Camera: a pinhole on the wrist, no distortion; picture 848 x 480 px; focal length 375.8 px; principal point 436.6 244.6 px. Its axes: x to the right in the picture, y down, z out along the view. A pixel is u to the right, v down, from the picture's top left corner.
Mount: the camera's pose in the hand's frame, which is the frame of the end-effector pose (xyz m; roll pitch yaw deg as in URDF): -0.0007 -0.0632 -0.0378 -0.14 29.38 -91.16
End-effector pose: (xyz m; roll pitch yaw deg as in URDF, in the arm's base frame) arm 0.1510 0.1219 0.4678 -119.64 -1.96 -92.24
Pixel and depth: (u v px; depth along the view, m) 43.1 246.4 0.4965
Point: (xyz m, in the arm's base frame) 0.6423 0.0802 0.0199
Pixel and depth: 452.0 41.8 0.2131
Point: 0.3662 0.2336 0.5431
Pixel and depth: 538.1 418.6 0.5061
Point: 0.6489 -0.1177 0.6876
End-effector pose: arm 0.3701 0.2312 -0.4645 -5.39 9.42 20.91
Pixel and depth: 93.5 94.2 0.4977
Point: 0.2293 0.3380 0.1671
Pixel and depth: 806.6 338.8 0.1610
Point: 0.5098 -0.0125 -0.4201
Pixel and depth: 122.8 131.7 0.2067
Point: 0.3454 0.2307 -0.2302
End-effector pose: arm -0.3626 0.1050 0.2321 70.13 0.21 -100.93
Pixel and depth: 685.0 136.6 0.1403
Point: -0.4610 0.1692 0.0461
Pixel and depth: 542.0 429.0 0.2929
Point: -0.6460 0.0186 0.0272
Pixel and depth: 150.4 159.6 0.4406
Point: -0.8111 0.2904 0.4201
